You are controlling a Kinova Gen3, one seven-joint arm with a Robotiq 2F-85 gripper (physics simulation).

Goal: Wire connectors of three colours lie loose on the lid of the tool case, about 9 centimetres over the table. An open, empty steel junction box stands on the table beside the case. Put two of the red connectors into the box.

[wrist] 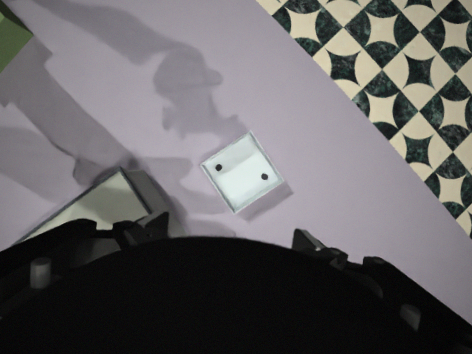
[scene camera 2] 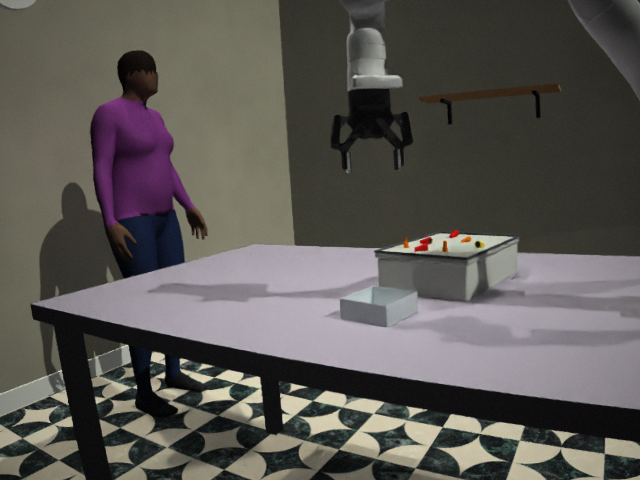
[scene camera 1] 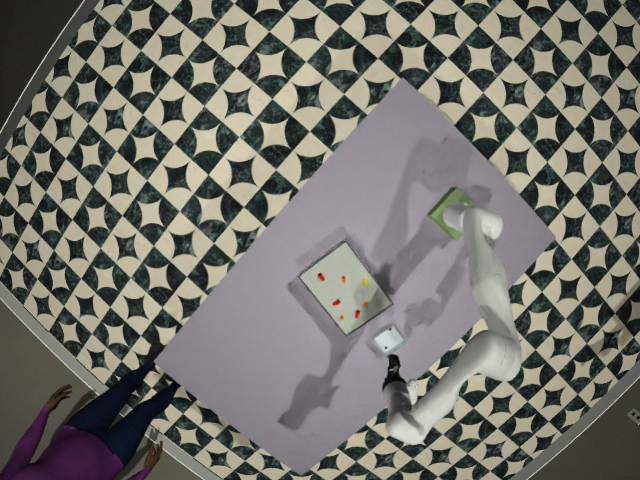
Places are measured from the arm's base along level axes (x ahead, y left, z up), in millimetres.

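Pixels of known places: gripper, between the fingertips: (wrist: 230, 234) (scene camera 2: 373, 171) (scene camera 1: 388, 367); arm's base, origin of its link: (scene camera 1: 454, 215).
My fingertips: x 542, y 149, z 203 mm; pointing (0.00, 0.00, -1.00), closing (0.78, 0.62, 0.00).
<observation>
For each thing: its middle in the pictures, then the offset to it from my fingertips. Level surfaces: height alone.
- tool case, middle of its body: (wrist: 103, 269) (scene camera 2: 449, 261) (scene camera 1: 344, 287) dy -257, dx -61, dz -216 mm
- open steel junction box, middle of its body: (wrist: 241, 172) (scene camera 2: 379, 305) (scene camera 1: 388, 340) dy +33, dx -14, dz -242 mm
- table, height of its surface: dz -260 mm
Three red connectors lie on the pale lid of the tool case (scene camera 1: 330, 264) (scene camera 2: 423, 273) (wrist: 107, 197): one (scene camera 1: 321, 276) (scene camera 2: 453, 234) apart from the others, one (scene camera 1: 336, 302) (scene camera 2: 425, 240) mid-lid, and one (scene camera 1: 357, 313) (scene camera 2: 421, 248) at the side near the box. The open steel junction box (scene camera 1: 388, 339) (scene camera 2: 364, 312) (wrist: 218, 189) stands beside the case; two dark round spots show on its floor, and no connector is in it. My gripper (scene camera 1: 393, 357) (scene camera 2: 372, 164) (wrist: 230, 234) is open and empty, pointing down high above the table near the box. The connectors do not show in the wrist view.
Orange connectors (scene camera 1: 343, 279) (scene camera 2: 445, 246) and a yellow one (scene camera 1: 366, 281) (scene camera 2: 479, 244) share the lid. The arm's base stands on a green block (scene camera 1: 454, 195) (wrist: 11, 40) on the table (scene camera 1: 232, 320). A person (scene camera 1: 87, 444) (scene camera 2: 139, 155) stands beyond a table corner.
</observation>
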